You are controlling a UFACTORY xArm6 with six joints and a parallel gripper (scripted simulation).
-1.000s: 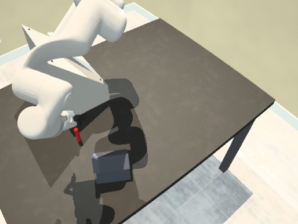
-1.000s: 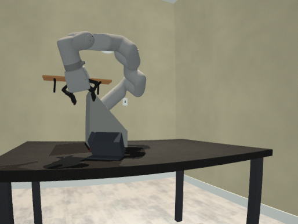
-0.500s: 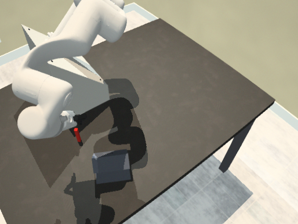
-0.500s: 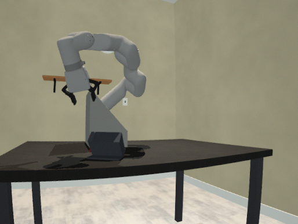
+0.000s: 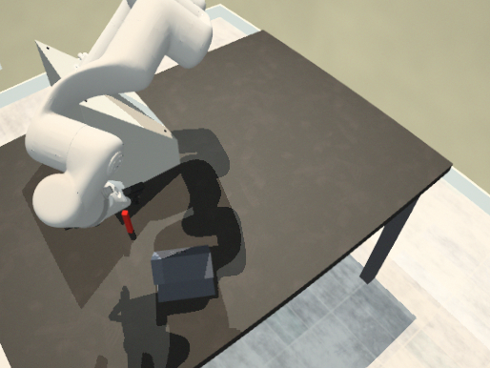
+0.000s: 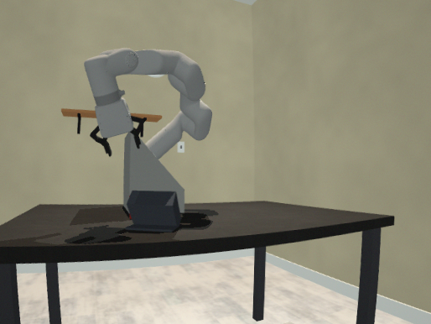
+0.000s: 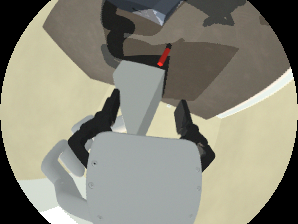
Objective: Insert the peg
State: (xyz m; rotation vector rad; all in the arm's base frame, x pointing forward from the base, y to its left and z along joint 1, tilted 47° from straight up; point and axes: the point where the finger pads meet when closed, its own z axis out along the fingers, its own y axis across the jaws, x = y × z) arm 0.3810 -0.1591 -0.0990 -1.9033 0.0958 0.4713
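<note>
Now: hand 190 mm above the peg, 90 mm past it and 50 mm to the right of it.
</note>
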